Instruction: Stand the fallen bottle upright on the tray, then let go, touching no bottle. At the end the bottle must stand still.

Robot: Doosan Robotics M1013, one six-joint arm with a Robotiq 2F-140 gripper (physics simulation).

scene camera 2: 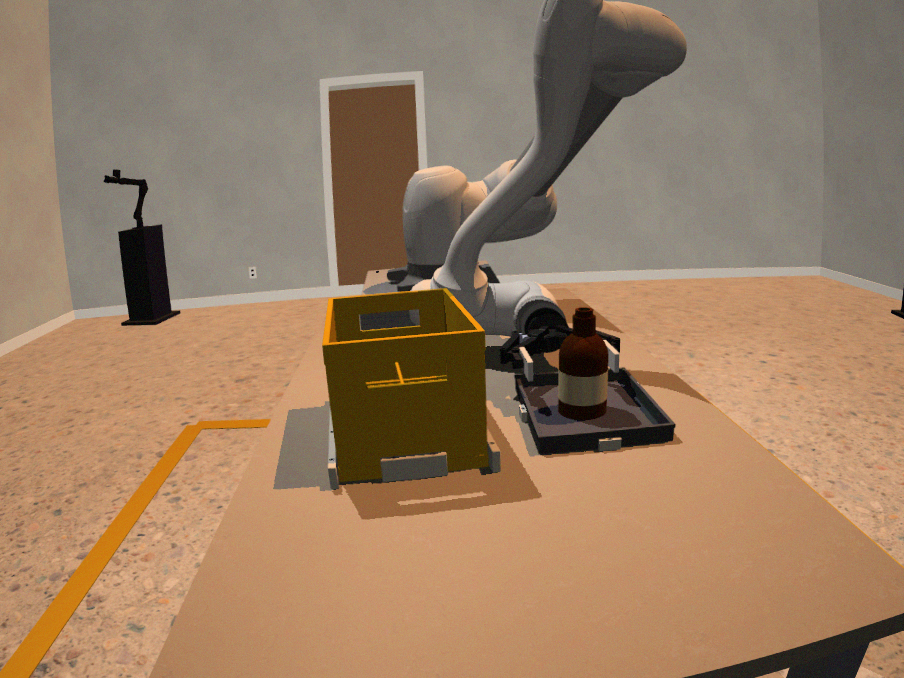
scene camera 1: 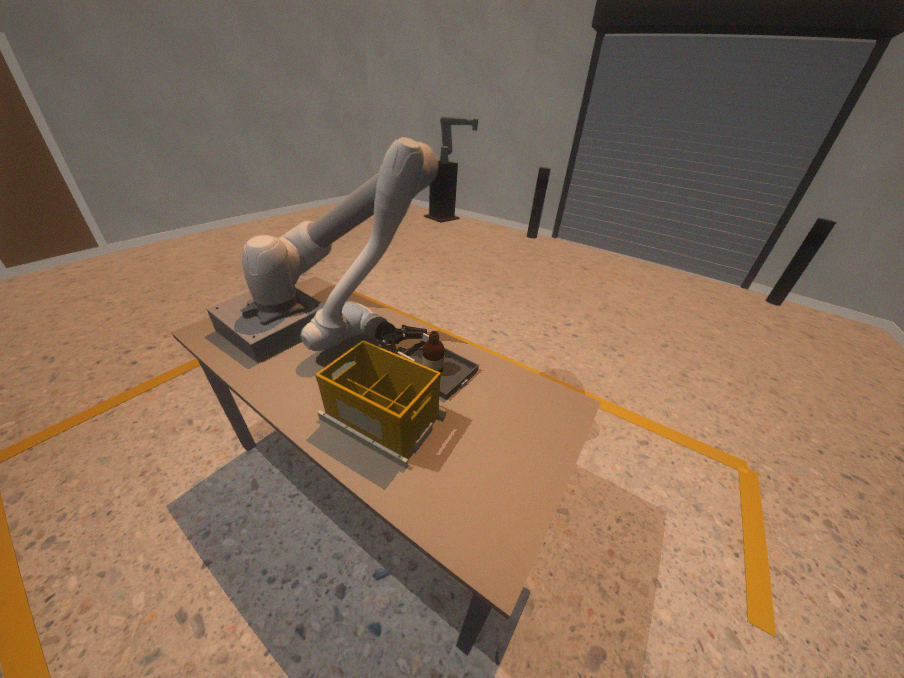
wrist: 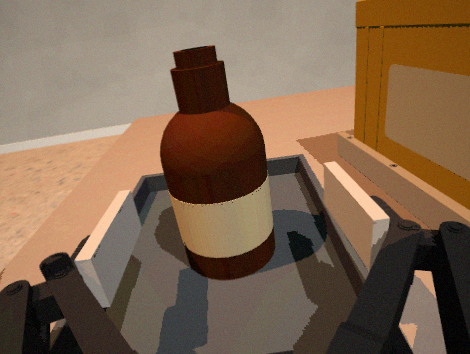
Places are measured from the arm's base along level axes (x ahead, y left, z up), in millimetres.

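Pixels of known places: gripper, fingertip midpoint: (scene camera 2: 574,367) (scene camera 1: 426,353) (wrist: 229,196); arm's base, origin of the base link: (scene camera 1: 278,306).
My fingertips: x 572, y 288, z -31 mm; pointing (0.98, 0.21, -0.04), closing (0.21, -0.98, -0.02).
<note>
For each thing: its top centre in the pictures, then the offset to it from my fingertips. Level surfaces: height alone.
- brown bottle, middle of its top: (wrist: 193,48) (scene camera 2: 584,309) (scene camera 1: 434,332) dx +20, dy +12, dz +94 mm
- dark tray, middle of its top: (wrist: 216,229) (scene camera 2: 588,397) (scene camera 1: 434,363) dx +18, dy +20, dz -41 mm
- yellow crate, middle of its top: (scene camera 2: 394,311) (scene camera 1: 378,373) dx +90, dy -245, dz +109 mm
- table, its level: dz -66 mm
The brown bottle (scene camera 1: 433,348) (scene camera 2: 582,364) (wrist: 220,175) with a cream label stands upright on the dark tray (scene camera 1: 460,375) (scene camera 2: 562,441) (wrist: 240,320). It leans in the wrist view because that camera is tilted; it is vertical in both scene views. My gripper (scene camera 1: 416,346) (scene camera 2: 570,359) (wrist: 229,196) is open and empty, low over the tray's arm-side part. Its pale finger pads are on either side of the bottle in the wrist view, with a gap to it on both sides. How far the pad tips reach along the bottle is hard to tell.
A yellow crate (scene camera 1: 394,430) (scene camera 2: 408,408) (wrist: 425,40) with inner dividers stands close beside the tray, on the right in the wrist view. Pale rails (scene camera 1: 357,435) (wrist: 395,170) border its base. The table (scene camera 1: 503,467) (scene camera 2: 511,569) bears the tray, the crate and the arm's base.
</note>
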